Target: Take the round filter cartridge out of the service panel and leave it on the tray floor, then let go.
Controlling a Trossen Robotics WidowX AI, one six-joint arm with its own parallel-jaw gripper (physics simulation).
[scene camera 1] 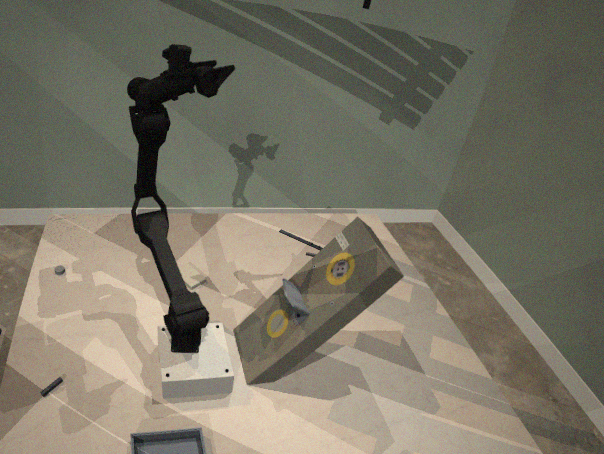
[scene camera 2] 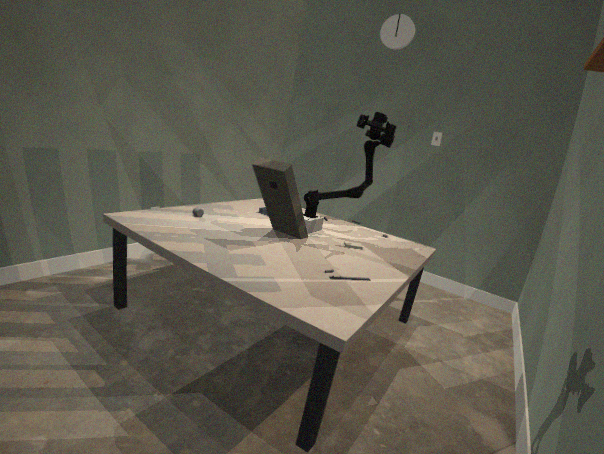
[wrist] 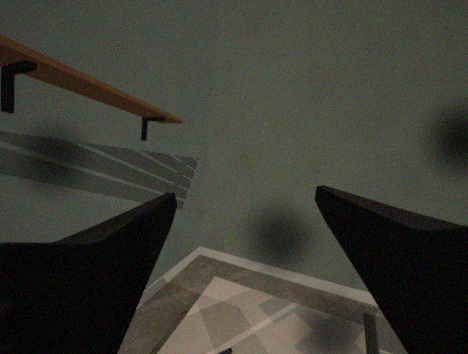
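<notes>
The service panel [scene camera 1: 320, 315] [scene camera 2: 280, 205] is a tilted grey-brown box beside the arm's base. In its upper part, a round grey filter cartridge [scene camera 1: 340, 268] sits inside a yellow ring. The cartridge does not show in the wrist view. A second yellow ring [scene camera 1: 269, 325] is lower on the panel, with a grey flap [scene camera 1: 295, 298] between the rings. The grey tray [scene camera 1: 167, 431] is partly in view at the bottom edge of the first scene view. My gripper [scene camera 1: 225, 80] [wrist: 245, 195] is open and empty, high above the table and well away from the panel and tray.
The white base [scene camera 1: 197, 367] [scene camera 2: 314, 225] stands next to the panel. A dark rod [scene camera 1: 300, 239] [scene camera 2: 350, 278] lies behind the panel, and a short dark cylinder [scene camera 1: 52, 386] lies left of the base. An orange shelf [wrist: 95, 87] is on the wall.
</notes>
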